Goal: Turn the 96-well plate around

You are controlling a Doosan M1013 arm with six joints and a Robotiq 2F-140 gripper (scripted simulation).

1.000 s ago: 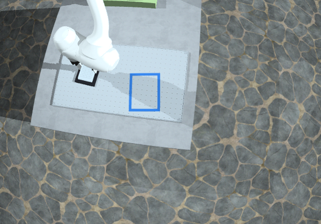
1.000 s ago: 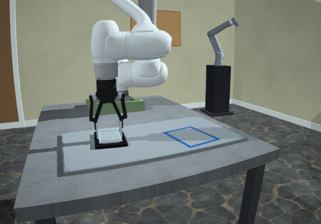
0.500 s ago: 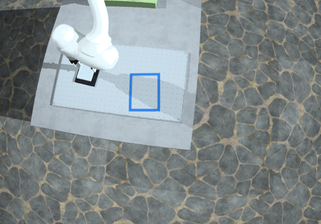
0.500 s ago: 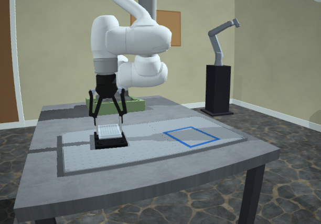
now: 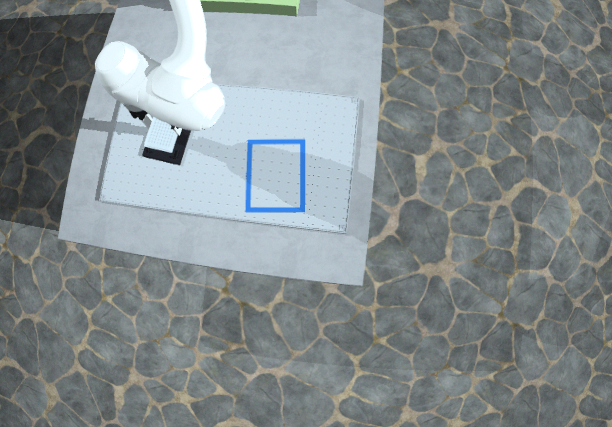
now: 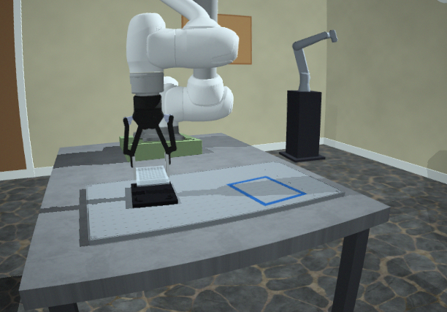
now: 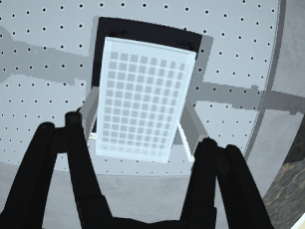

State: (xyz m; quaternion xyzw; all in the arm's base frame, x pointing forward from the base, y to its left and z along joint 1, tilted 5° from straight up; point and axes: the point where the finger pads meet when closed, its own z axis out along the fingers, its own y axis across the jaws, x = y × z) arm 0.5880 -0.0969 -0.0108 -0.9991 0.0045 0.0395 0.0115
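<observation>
The black plate nest N1 is 70 mm below my hand. Also, from my hand: white A1 mark 70 mm below, 70 mm behind, 50 mm to the left; 96-well plate 20 mm below.
</observation>
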